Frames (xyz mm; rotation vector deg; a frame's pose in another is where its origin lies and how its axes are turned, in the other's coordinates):
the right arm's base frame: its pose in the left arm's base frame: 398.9 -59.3 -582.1 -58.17 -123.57 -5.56
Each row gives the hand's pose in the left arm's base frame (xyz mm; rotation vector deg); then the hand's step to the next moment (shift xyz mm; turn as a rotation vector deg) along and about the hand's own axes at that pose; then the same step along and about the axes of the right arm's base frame.
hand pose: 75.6 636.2 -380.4 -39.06 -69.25 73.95
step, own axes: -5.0 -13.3 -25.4 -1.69 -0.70 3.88
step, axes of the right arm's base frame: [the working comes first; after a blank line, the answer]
step, axes of the left arm's base frame: 28.9 -1.7 3.3 -3.11 -2.65 1.30

-10.9 18.0 -20.1 0.45 -4.27 -0.05
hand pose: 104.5 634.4 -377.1 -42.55 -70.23 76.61
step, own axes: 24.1 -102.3 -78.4 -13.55 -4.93 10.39
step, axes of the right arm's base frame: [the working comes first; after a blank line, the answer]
step, axes of the left arm's base frame: 100.1 25.4 80.8 -5.76 -16.24 4.35

27.2 68.2 -108.6 -5.13 -16.09 -5.53
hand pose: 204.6 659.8 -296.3 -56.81 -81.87 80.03
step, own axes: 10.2 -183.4 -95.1 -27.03 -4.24 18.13
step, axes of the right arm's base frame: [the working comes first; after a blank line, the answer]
step, axes of the left arm's base frame: 94.3 28.9 181.8 -9.21 -31.36 3.04

97.5 43.6 -177.2 -14.17 -28.53 -7.91
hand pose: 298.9 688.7 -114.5 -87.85 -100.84 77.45
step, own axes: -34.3 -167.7 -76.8 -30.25 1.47 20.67
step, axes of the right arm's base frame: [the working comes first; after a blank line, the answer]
step, axes of the left arm's base frame: -9.2 13.0 186.9 -7.57 -35.81 -2.14

133.6 -40.2 -125.4 -21.06 -29.26 -6.71
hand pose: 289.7 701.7 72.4 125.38 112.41 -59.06
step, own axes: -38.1 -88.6 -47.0 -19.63 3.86 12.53
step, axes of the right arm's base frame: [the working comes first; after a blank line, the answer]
step, axes of the left arm's base frame: -57.7 5.4 90.3 -1.92 -23.45 -1.85

86.0 -56.9 -29.5 -15.35 -16.95 -5.86
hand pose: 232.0 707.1 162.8 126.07 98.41 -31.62
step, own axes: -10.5 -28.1 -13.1 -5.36 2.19 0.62
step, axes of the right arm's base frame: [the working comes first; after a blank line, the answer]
step, axes of the left arm's base frame: -28.0 3.8 16.6 0.91 -5.41 1.96

24.8 -20.5 5.8 -2.54 -3.52 -3.88
